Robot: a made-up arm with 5 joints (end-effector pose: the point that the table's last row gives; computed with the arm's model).
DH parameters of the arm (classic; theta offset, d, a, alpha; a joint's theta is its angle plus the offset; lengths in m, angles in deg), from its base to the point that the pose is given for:
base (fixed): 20.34 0 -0.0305 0
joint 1: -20.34 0.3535 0.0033 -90
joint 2: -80.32 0 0.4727 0
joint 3: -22.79 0 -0.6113 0
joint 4: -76.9 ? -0.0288 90
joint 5: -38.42 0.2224 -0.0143 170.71
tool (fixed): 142.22 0.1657 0 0
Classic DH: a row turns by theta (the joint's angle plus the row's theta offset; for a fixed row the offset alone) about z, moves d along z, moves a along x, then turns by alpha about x.
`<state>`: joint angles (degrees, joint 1 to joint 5).
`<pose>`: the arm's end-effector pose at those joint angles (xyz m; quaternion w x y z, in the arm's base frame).
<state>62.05 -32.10 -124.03 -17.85 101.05</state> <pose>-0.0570 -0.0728 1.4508 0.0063 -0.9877 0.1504 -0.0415</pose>
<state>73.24 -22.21 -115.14 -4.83 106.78</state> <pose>0.0402 0.2099 1.3989 0.2494 0.9674 0.0044 -0.0442</pose>
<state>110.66 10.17 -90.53 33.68 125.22</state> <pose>-0.3223 0.7537 0.7968 0.8768 0.4138 0.2212 -0.1052</pose>
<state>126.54 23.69 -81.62 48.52 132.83</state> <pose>-0.5429 0.6688 0.4917 0.9855 0.1294 0.0981 -0.0491</pose>
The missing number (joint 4, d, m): 0.0209
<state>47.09 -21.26 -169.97 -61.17 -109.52</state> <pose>-0.3445 -0.2753 1.3619 0.0550 0.3994 0.7283 0.5541</pose>
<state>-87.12 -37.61 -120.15 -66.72 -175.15</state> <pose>-0.0016 0.1548 1.4152 0.2559 0.6956 -0.5804 0.3373</pose>
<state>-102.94 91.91 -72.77 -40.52 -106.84</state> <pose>-0.0805 -0.4642 -0.3924 0.9877 -0.1176 0.0997 0.0268</pose>
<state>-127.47 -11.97 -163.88 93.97 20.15</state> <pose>-0.0010 0.0254 1.4716 0.2670 -0.4786 -0.4198 -0.7234</pose>
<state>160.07 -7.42 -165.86 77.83 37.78</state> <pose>-0.0345 -0.0024 1.4821 0.2679 0.7205 0.1641 0.6182</pose>
